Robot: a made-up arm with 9 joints. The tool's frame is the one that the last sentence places.
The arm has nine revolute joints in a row. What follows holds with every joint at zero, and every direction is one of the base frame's. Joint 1 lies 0.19 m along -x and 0.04 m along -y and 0.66 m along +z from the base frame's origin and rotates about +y. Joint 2 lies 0.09 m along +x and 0.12 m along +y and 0.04 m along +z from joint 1 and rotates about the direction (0.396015, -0.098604, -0.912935). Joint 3 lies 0.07 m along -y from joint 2 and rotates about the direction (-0.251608, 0.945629, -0.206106). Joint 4 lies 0.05 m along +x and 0.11 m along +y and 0.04 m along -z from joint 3 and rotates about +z. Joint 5 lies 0.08 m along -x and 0.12 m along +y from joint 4 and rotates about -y. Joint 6 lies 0.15 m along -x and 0.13 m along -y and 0.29 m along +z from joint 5 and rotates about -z. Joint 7 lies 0.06 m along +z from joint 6 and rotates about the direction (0.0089, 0.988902, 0.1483). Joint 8 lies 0.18 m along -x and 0.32 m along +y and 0.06 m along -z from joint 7 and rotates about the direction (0.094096, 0.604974, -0.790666). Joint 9 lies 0.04 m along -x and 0.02 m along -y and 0.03 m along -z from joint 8 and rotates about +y. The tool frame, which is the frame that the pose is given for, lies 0.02 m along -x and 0.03 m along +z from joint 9; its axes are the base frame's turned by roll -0.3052, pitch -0.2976 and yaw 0.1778 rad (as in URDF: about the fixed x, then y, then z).
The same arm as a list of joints. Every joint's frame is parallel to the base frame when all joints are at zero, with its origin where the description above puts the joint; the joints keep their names.
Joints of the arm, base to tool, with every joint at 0 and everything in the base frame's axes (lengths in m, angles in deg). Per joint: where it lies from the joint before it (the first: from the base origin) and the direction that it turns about. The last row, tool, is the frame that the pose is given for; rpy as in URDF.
joint 1: origin -0.1900 -0.0400 0.6600 axis +y
joint 2: origin 0.0900 0.1200 0.0400 axis 0.396015 -0.098604 -0.912935
joint 3: origin 0.0000 -0.0700 0.0000 axis -0.251608 0.945629 -0.206106
joint 4: origin 0.0500 0.1100 -0.0400 axis +z
joint 5: origin -0.0800 0.1200 0.0000 axis -y
joint 6: origin -0.1500 -0.1300 0.2900 axis -z
joint 7: origin 0.0000 0.0000 0.0600 axis 0.0089 0.988902 0.1483
joint 8: origin -0.1800 0.3200 -0.0600 axis 0.094096 0.604974 -0.790666
joint 9: origin -0.0400 -0.0200 -0.0300 axis +y
tool: origin -0.0200 0.0000 0.0300 rpy -17.49 -17.05 10.19

